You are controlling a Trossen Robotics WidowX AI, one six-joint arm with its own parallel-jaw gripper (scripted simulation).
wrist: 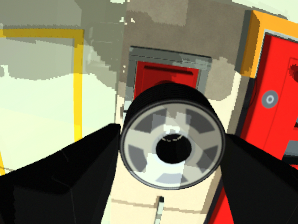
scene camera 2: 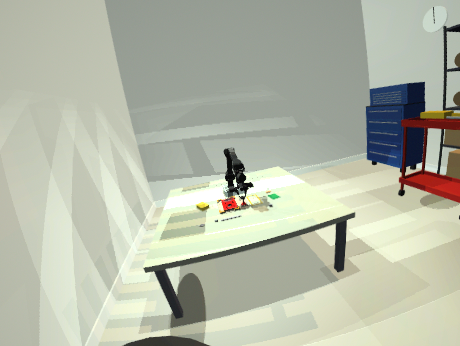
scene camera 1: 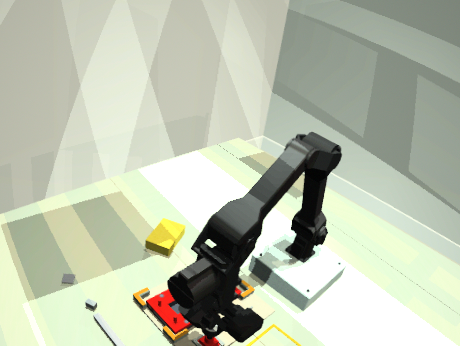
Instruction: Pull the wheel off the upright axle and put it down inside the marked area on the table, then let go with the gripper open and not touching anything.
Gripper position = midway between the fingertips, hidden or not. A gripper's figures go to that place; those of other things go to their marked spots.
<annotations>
My gripper (wrist: 171, 139): 0.10 m from the lens. A black tyre (wrist: 164, 109) is 0.08 m from the lens.
</annotations>
